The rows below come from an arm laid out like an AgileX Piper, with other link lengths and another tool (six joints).
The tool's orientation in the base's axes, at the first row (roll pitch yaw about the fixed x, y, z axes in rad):
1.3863 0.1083 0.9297
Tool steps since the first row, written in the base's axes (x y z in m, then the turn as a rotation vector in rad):
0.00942 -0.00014 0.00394 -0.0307 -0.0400 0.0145
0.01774 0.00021 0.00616 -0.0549 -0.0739 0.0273
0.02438 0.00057 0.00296 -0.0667 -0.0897 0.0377
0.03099 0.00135 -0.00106 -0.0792 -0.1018 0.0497
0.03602 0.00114 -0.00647 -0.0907 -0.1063 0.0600
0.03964 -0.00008 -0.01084 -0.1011 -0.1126 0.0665
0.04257 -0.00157 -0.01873 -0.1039 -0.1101 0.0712
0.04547 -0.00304 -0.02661 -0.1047 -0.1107 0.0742
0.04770 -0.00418 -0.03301 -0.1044 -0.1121 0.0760
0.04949 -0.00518 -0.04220 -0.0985 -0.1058 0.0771
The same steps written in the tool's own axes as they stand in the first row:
0.00506 0.00304 0.00833 -0.0517 0.0089 0.0010
0.01005 0.00458 0.01519 -0.0945 0.0169 0.0033
0.01463 0.00097 0.01971 -0.1152 0.0249 0.0048
0.01962 -0.00336 0.02382 -0.1336 0.0353 0.0040
0.02302 -0.00911 0.02697 -0.1451 0.0455 -0.0008
0.02468 -0.01392 0.02977 -0.1570 0.0515 -0.0043
0.02608 -0.02216 0.03153 -0.1572 0.0568 -0.0071
0.02749 -0.03039 0.03325 -0.1585 0.0597 -0.0069
0.02860 -0.03706 0.03452 -0.1596 0.0611 -0.0055
0.02986 -0.04638 0.03484 -0.1512 0.0630 -0.0042

